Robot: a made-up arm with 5 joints. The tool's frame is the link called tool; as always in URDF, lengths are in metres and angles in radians. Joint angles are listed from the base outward.
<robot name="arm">
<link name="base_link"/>
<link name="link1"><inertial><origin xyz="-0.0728 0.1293 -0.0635"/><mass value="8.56"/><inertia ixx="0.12" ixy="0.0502" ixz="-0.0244" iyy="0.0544" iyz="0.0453" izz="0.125"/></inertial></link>
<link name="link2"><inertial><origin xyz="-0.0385 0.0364 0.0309"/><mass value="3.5"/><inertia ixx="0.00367" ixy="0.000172" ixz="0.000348" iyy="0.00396" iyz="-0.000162" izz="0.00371"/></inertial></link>
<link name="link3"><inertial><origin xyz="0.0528 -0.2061 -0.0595"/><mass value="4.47"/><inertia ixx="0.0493" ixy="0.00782" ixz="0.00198" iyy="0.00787" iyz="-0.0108" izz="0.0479"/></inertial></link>
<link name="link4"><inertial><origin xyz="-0.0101 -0.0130 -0.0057"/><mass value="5.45"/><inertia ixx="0.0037" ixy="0" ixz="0" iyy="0.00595" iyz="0" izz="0.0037"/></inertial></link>
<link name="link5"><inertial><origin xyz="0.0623 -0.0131 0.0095"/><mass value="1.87"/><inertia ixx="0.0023" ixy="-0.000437" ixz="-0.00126" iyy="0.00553" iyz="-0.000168" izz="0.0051"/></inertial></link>
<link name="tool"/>
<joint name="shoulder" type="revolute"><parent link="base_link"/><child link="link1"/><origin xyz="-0.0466 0.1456 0.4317" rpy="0 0 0"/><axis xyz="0.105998 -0.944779 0.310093"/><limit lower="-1.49" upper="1.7"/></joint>
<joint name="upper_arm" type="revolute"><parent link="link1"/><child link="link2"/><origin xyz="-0.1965 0.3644 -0.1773" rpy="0 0 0"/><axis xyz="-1 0 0"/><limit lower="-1.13" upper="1.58"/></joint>
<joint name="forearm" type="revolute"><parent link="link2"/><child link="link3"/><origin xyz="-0.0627 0.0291 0.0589" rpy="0 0 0"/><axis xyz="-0.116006 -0.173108 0.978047"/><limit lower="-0.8" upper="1.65"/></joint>
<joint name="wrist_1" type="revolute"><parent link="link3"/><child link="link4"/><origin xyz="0.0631 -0.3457 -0.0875" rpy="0 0 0"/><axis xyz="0 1 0"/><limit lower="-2.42" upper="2.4"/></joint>
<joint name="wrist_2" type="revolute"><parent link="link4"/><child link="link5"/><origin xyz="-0.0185 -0.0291 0.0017" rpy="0 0 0"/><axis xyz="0.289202 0.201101 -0.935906"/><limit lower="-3" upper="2.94"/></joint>
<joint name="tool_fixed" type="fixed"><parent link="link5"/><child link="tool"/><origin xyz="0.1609 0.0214 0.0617" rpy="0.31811 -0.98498 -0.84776"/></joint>
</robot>
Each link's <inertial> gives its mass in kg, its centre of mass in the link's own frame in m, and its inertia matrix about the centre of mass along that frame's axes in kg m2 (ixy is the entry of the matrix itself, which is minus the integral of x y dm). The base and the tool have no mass. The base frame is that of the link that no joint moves.
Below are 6 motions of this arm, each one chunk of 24 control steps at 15 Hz.
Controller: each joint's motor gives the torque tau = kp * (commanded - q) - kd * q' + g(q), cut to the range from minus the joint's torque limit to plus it. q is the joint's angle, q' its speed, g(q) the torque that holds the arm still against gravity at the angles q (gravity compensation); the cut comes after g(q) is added. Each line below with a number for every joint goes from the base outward.
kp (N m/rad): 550 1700 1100 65 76
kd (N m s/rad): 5.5 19 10 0.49 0.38
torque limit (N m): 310 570 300 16 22
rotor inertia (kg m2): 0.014 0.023 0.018 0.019 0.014
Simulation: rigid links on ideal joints. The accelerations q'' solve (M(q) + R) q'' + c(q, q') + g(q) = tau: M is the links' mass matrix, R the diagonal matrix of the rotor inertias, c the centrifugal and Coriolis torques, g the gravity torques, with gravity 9.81 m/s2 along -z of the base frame. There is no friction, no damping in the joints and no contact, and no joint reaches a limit. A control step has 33 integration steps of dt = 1/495 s. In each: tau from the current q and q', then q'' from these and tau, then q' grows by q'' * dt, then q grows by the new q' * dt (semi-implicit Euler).
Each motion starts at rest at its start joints. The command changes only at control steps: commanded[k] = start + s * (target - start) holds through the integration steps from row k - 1 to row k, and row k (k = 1, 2, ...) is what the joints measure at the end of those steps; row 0 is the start. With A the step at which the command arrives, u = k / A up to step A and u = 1 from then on. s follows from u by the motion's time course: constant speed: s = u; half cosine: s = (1 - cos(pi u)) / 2; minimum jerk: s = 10 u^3 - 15 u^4 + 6 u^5; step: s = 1 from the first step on.
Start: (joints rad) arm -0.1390 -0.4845 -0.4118 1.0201 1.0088
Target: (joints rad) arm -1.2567 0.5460 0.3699 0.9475 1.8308
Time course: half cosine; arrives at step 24
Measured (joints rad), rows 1 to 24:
1: -0.1423 -0.4792 -0.4063 1.0189 1.0136
2: -0.1547 -0.4633 -0.3913 1.0179 1.0264
3: -0.1797 -0.4391 -0.3715 1.0165 1.0461
4: -0.2186 -0.4071 -0.3484 1.0141 1.0735
5: -0.2690 -0.3667 -0.3196 1.0122 1.1076
6: -0.3250 -0.3197 -0.2852 1.0096 1.1466
7: -0.3827 -0.2673 -0.2451 1.0062 1.1893
8: -0.4429 -0.2102 -0.2000 1.0023 1.2350
9: -0.5091 -0.1489 -0.1527 0.9982 1.2844
10: -0.5830 -0.0839 -0.1049 0.9943 1.3375
11: -0.6605 -0.0163 -0.0561 0.9909 1.3928
12: -0.7348 0.0518 -0.0050 0.9873 1.4471
13: -0.8041 0.1187 0.0474 0.9828 1.4993
14: -0.8731 0.1842 0.0976 0.9782 1.5509
15: -0.9428 0.2480 0.1440 0.9749 1.6021
16: -1.0064 0.3078 0.1889 0.9716 1.6490
17: -1.0624 0.3620 0.2319 0.9672 1.6903
18: -1.1145 0.4110 0.2689 0.9638 1.7286
19: -1.1599 0.4535 0.3004 0.9607 1.7620
20: -1.1965 0.4883 0.3279 0.9571 1.7883
21: -1.2257 0.5157 0.3490 0.9548 1.8091
22: -1.2458 0.5348 0.3629 0.9522 1.8234
23: -1.2564 0.5451 0.3706 0.9499 1.8305
24: -1.2579 0.5470 0.3717 0.9490 1.8308

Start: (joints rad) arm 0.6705 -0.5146 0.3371 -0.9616 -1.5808
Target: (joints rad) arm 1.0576 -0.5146 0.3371 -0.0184 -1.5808
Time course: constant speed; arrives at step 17
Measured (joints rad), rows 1 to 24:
1: 0.6929 -0.5150 0.3324 -0.8729 -1.5783
2: 0.7237 -0.5152 0.3376 -0.8376 -1.5827
3: 0.7535 -0.5151 0.3410 -0.7739 -1.5774
4: 0.7719 -0.5152 0.3387 -0.7227 -1.5814
5: 0.7877 -0.5148 0.3354 -0.6624 -1.5797
6: 0.8110 -0.5149 0.3357 -0.6090 -1.5809
7: 0.8394 -0.5151 0.3383 -0.5538 -1.5798
8: 0.8639 -0.5151 0.3393 -0.4992 -1.5797
9: 0.8832 -0.5150 0.3375 -0.4426 -1.5802
10: 0.9031 -0.5149 0.3361 -0.3867 -1.5806
11: 0.9275 -0.5150 0.3369 -0.3315 -1.5803
12: 0.9531 -0.5151 0.3383 -0.2766 -1.5799
13: 0.9757 -0.5150 0.3382 -0.2210 -1.5799
14: 0.9963 -0.5149 0.3372 -0.1652 -1.5803
15: 1.0183 -0.5149 0.3368 -0.1096 -1.5805
16: 1.0425 -0.5150 0.3375 -0.0544 -1.5802
17: 1.0664 -0.5150 0.3380 0.0010 -1.5799
18: 1.0664 -0.5147 0.3426 -0.0307 -1.5800
19: 1.0569 -0.5146 0.3362 -0.0123 -1.5793
20: 1.0497 -0.5144 0.3333 -0.0206 -1.5844
21: 1.0553 -0.5145 0.3361 -0.0163 -1.5796
22: 1.0627 -0.5148 0.3396 -0.0201 -1.5806
23: 1.0613 -0.5147 0.3389 -0.0183 -1.5796
24: 1.0551 -0.5145 0.3359 -0.0183 -1.5816

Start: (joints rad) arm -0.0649 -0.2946 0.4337 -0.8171 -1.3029
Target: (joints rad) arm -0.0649 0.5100 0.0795 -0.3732 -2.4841
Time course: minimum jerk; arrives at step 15
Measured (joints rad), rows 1 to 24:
1: -0.0648 -0.2919 0.4328 -0.8155 -1.3073
2: -0.0646 -0.2759 0.4267 -0.8058 -1.3330
3: -0.0662 -0.2405 0.4112 -0.7844 -1.3880
4: -0.0692 -0.1845 0.3854 -0.7513 -1.4742
5: -0.0718 -0.1093 0.3517 -0.7077 -1.5890
6: -0.0737 -0.0196 0.3120 -0.6567 -1.7256
7: -0.0761 0.0787 0.2680 -0.6015 -1.8746
8: -0.0787 0.1790 0.2228 -0.5455 -2.0245
9: -0.0798 0.2742 0.1802 -0.4929 -2.1638
10: -0.0791 0.3583 0.1430 -0.4472 -2.2835
11: -0.0772 0.4259 0.1133 -0.4109 -2.3768
12: -0.0743 0.4736 0.0930 -0.3861 -2.4403
13: -0.0706 0.5008 0.0822 -0.3736 -2.4745
14: -0.0671 0.5105 0.0789 -0.3711 -2.4849
15: -0.0645 0.5102 0.0796 -0.3734 -2.4836
16: -0.0638 0.5096 0.0798 -0.3746 -2.4844
17: -0.0653 0.5101 0.0793 -0.3725 -2.4840
18: -0.0655 0.5102 0.0794 -0.3727 -2.4840
19: -0.0645 0.5099 0.0797 -0.3737 -2.4842
20: -0.0646 0.5099 0.0795 -0.3734 -2.4841
21: -0.0652 0.5101 0.0794 -0.3728 -2.4841
22: -0.0650 0.5100 0.0796 -0.3732 -2.4841
23: -0.0647 0.5099 0.0795 -0.3734 -2.4841
24: -0.0649 0.5100 0.0795 -0.3731 -2.4841

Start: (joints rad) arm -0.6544 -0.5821 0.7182 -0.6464 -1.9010
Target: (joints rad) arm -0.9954 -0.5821 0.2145 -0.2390 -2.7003
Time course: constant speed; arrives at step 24
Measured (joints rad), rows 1 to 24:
1: -0.6617 -0.5827 0.6962 -0.6261 -1.9515
2: -0.6931 -0.5829 0.6655 -0.6043 -1.9799
3: -0.7110 -0.5829 0.6421 -0.5851 -2.0150
4: -0.7146 -0.5826 0.6284 -0.5732 -2.0473
5: -0.7240 -0.5825 0.6099 -0.5577 -2.0796
6: -0.7451 -0.5828 0.5843 -0.5380 -2.1147
7: -0.7643 -0.5827 0.5608 -0.5187 -2.1477
8: -0.7745 -0.5826 0.5423 -0.5037 -2.1807
9: -0.7841 -0.5826 0.5238 -0.4887 -2.2138
10: -0.7999 -0.5826 0.5017 -0.4709 -2.2474
11: -0.8181 -0.5826 0.4786 -0.4522 -2.2810
12: -0.8324 -0.5825 0.4578 -0.4353 -2.3141
13: -0.8436 -0.5826 0.4384 -0.4196 -2.3474
14: -0.8567 -0.5826 0.4179 -0.4031 -2.3808
15: -0.8727 -0.5826 0.3960 -0.3853 -2.4142
16: -0.8885 -0.5825 0.3743 -0.3677 -2.4475
17: -0.9021 -0.5825 0.3537 -0.3510 -2.4808
18: -0.9148 -0.5826 0.3334 -0.3347 -2.5141
19: -0.9287 -0.5826 0.3125 -0.3178 -2.5475
20: -0.9440 -0.5826 0.2910 -0.3004 -2.5808
21: -0.9590 -0.5826 0.2697 -0.2831 -2.6141
22: -0.9728 -0.5826 0.2490 -0.2662 -2.6475
23: -0.9862 -0.5826 0.2283 -0.2496 -2.6808
24: -1.0002 -0.5827 0.2074 -0.2328 -2.7142

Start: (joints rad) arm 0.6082 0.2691 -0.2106 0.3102 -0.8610
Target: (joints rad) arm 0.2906 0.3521 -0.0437 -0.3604 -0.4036
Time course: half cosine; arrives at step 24
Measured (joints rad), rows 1 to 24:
1: 0.6071 0.2694 -0.2097 0.3057 -0.8580
2: 0.6027 0.2707 -0.2068 0.2949 -0.8504
3: 0.5946 0.2731 -0.2028 0.2791 -0.8395
4: 0.5839 0.2759 -0.1978 0.2579 -0.8250
5: 0.5717 0.2792 -0.1913 0.2318 -0.8071
6: 0.5578 0.2830 -0.1836 0.2013 -0.7862
7: 0.5416 0.2874 -0.1751 0.1670 -0.7627
8: 0.5233 0.2922 -0.1659 0.1294 -0.7371
9: 0.5040 0.2973 -0.1558 0.0892 -0.7095
10: 0.4842 0.3026 -0.1453 0.0469 -0.6807
11: 0.4638 0.3079 -0.1345 0.0034 -0.6510
12: 0.4427 0.3135 -0.1235 -0.0405 -0.6210
13: 0.4218 0.3189 -0.1127 -0.0842 -0.5912
14: 0.4016 0.3242 -0.1020 -0.1268 -0.5621
15: 0.3823 0.3292 -0.0918 -0.1678 -0.5343
16: 0.3639 0.3339 -0.0822 -0.2063 -0.5080
17: 0.3470 0.3383 -0.0733 -0.2416 -0.4840
18: 0.3319 0.3421 -0.0654 -0.2733 -0.4624
19: 0.3189 0.3454 -0.0585 -0.3007 -0.4438
20: 0.3080 0.3481 -0.0529 -0.3235 -0.4284
21: 0.2995 0.3502 -0.0485 -0.3411 -0.4165
22: 0.2937 0.3516 -0.0454 -0.3532 -0.4083
23: 0.2905 0.3523 -0.0437 -0.3598 -0.4039
24: 0.2900 0.3523 -0.0435 -0.3607 -0.4034

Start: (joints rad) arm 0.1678 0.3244 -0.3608 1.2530 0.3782
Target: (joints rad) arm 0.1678 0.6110 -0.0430 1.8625 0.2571
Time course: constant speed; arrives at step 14
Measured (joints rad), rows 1 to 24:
1: 0.1710 0.3440 -0.3334 1.3187 0.3708
2: 0.1645 0.3686 -0.2971 1.3464 0.3569
3: 0.1591 0.3892 -0.2839 1.4002 0.3540
4: 0.1606 0.4087 -0.2661 1.4411 0.3452
5: 0.1658 0.4288 -0.2351 1.4832 0.3335
6: 0.1667 0.4490 -0.2131 1.5266 0.3250
7: 0.1630 0.4702 -0.1956 1.5719 0.3185
8: 0.1612 0.4916 -0.1704 1.6154 0.3095
9: 0.1635 0.5118 -0.1457 1.6579 0.2998
10: 0.1653 0.5317 -0.1256 1.7021 0.2913
11: 0.1644 0.5527 -0.1033 1.7459 0.2828
12: 0.1631 0.5740 -0.0789 1.7896 0.2742
13: 0.1637 0.5946 -0.0568 1.8333 0.2653
14: 0.1651 0.6148 -0.0351 1.8768 0.2563
15: 0.1594 0.6144 -0.0374 1.8562 0.2572
16: 0.1712 0.6096 -0.0495 1.8669 0.2587
17: 0.1744 0.6086 -0.0441 1.8589 0.2540
18: 0.1651 0.6120 -0.0392 1.8632 0.2581
19: 0.1628 0.6128 -0.0436 1.8641 0.2587
20: 0.1703 0.6101 -0.0445 1.8619 0.2564
21: 0.1711 0.6098 -0.0424 1.8614 0.2559
22: 0.1658 0.6117 -0.0428 1.8630 0.2579
23: 0.1657 0.6118 -0.0431 1.8633 0.2578
24: 0.1693 0.6105 -0.0429 1.8618 0.2564

